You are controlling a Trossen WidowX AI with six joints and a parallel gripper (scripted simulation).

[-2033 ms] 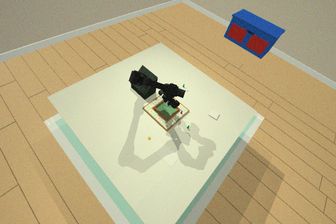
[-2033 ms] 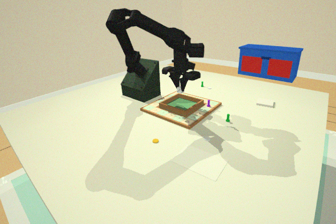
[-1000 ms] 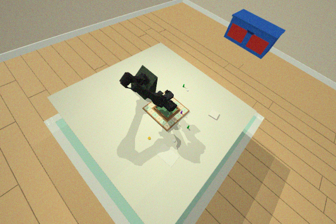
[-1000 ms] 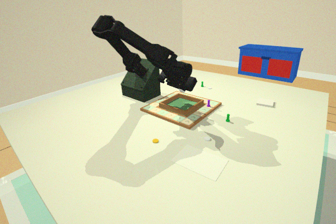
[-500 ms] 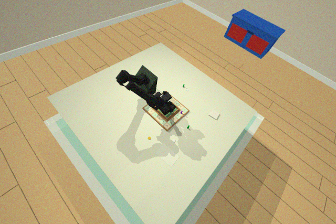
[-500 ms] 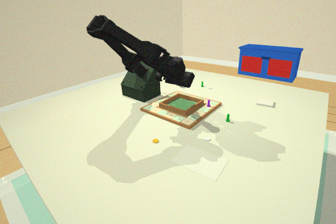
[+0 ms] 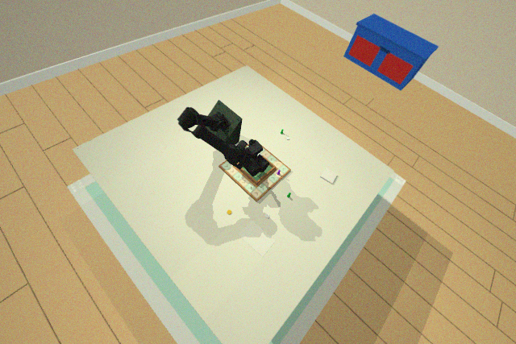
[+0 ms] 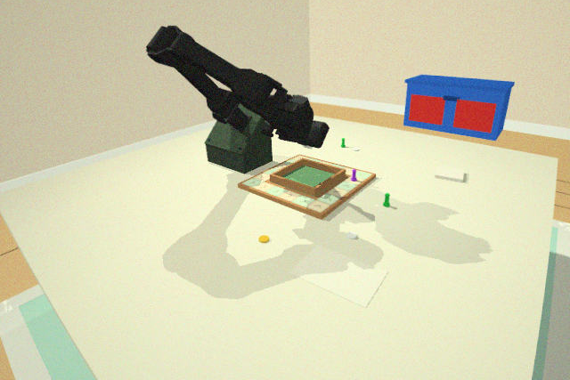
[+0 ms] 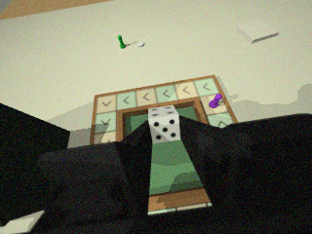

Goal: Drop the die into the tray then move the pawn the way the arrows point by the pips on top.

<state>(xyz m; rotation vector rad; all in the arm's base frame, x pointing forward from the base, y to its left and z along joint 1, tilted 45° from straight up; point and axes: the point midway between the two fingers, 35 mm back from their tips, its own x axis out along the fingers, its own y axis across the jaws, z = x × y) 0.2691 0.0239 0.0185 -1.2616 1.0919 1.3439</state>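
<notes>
My gripper tip is now right at the white die. The rest, counted from my gripper tip: orange disc: 120 mm ahead, 270 mm to the right, 120 mm below; green dice tray: 110 mm below; purple pawn: 100 mm ahead, 80 mm to the left, 90 mm below.
</notes>
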